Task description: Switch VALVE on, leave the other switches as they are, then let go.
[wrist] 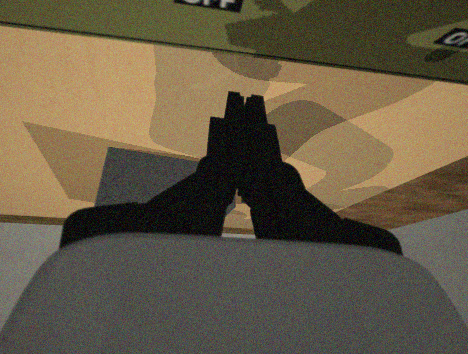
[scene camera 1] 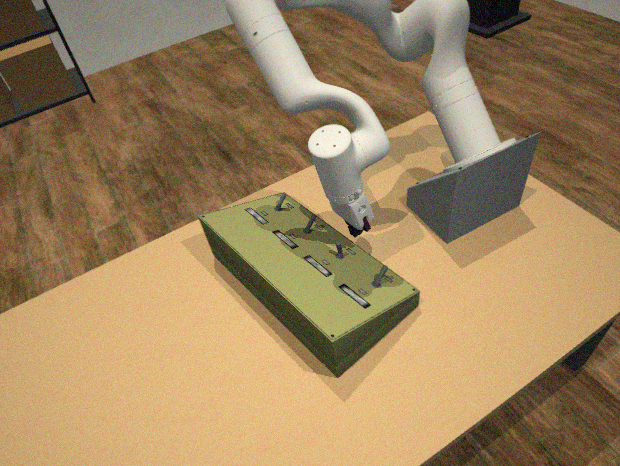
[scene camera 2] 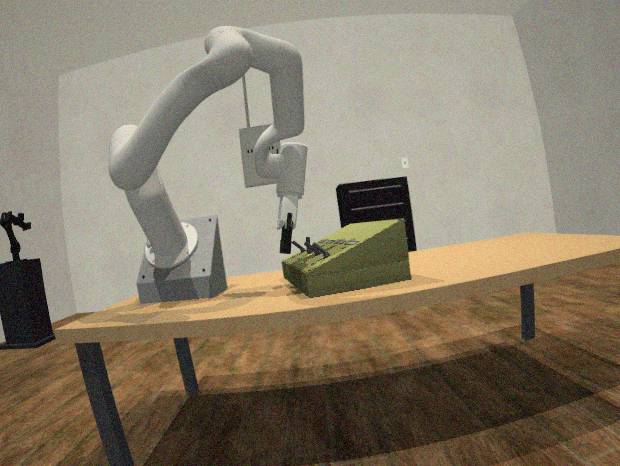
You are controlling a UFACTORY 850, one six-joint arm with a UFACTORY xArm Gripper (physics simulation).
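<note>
A green sloped switch box point(scene camera 1: 270, 255) point(scene camera 2: 380, 263) point(wrist: 100, 17) stands on the table with four dark levers in a row. In scene camera 1 they are the far lever point(scene camera 1: 280, 202), the second lever point(scene camera 1: 310, 223), the third lever point(scene camera 1: 339, 250) and the near lever point(scene camera 1: 380, 276). The third looks shorter and leans differently from the others. The name plates are too blurred to read, so I cannot tell which lever is VALVE. My gripper point(scene camera 1: 357, 232) point(scene camera 2: 285, 251) point(wrist: 239, 118) is shut and empty, just beyond the box's low edge, apart from the levers.
In the wrist view an OFF label point(wrist: 212, 4) and part of an ON label point(wrist: 454, 38) show on the box. The grey arm mount point(scene camera 1: 481, 195) point(scene camera 2: 213, 260) stands on the table point(scene camera 1: 150, 360) point(scene camera 2: 476, 255) behind the gripper. A black cabinet point(scene camera 2: 375, 200) stands in the background.
</note>
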